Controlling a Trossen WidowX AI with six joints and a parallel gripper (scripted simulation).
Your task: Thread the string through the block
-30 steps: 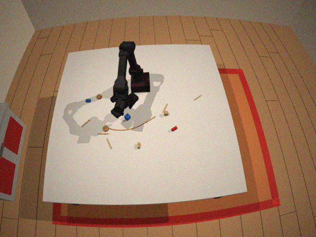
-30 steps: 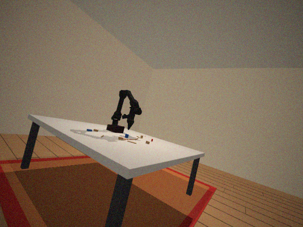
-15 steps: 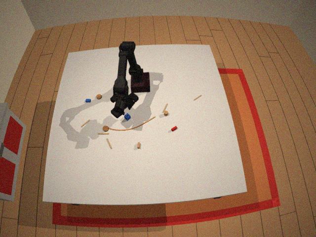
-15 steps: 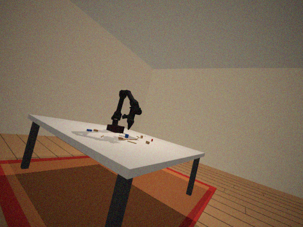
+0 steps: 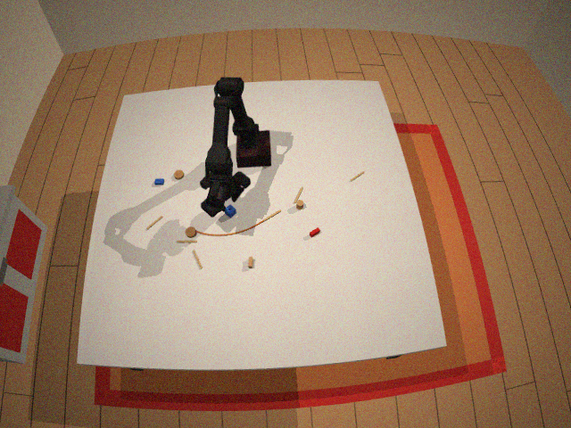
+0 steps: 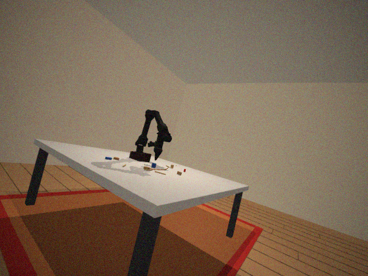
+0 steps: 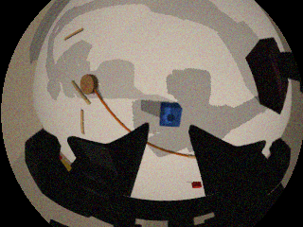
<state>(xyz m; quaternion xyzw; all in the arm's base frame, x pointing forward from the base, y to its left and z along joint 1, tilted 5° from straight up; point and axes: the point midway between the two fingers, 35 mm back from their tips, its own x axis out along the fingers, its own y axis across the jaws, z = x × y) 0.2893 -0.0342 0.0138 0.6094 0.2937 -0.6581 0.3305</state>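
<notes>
My gripper tip is now 40 mm above the blue cube. Round my gripper tip: thin stick 140 mm to the left, 50 mm below; red piece 310 mm to the left, 50 mm below, 50 mm ahead; wooden block 190 mm ahead, 100 mm to the left, 50 mm below.
</notes>
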